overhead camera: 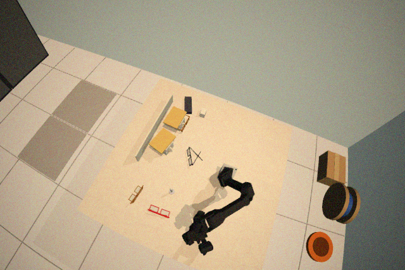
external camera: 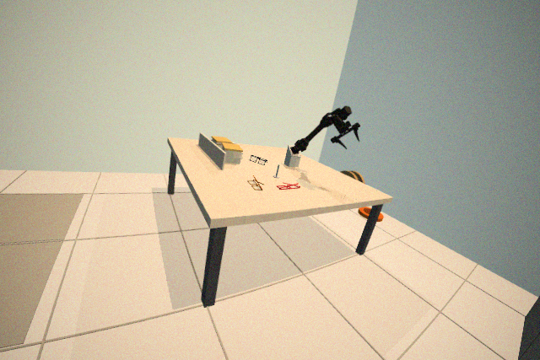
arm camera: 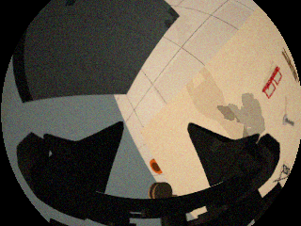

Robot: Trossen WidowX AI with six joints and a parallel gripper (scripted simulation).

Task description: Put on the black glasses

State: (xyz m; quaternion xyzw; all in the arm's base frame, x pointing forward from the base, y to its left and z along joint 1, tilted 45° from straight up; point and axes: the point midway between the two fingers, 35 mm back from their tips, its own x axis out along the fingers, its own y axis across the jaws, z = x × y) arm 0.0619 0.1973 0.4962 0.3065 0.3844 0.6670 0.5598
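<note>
My gripper tip is now 26 cm short of the upright pin, 31 cm to the left of it and 28 cm above it. The rest, counted from my gripper tip: grey upright panel: 52 cm ahead, 75 cm to the right, 25 cm below; dark box: 33 cm ahead, 104 cm to the right, 29 cm below; white cube: 19 cm ahead, 100 cm to the right, 28 cm below.
</note>
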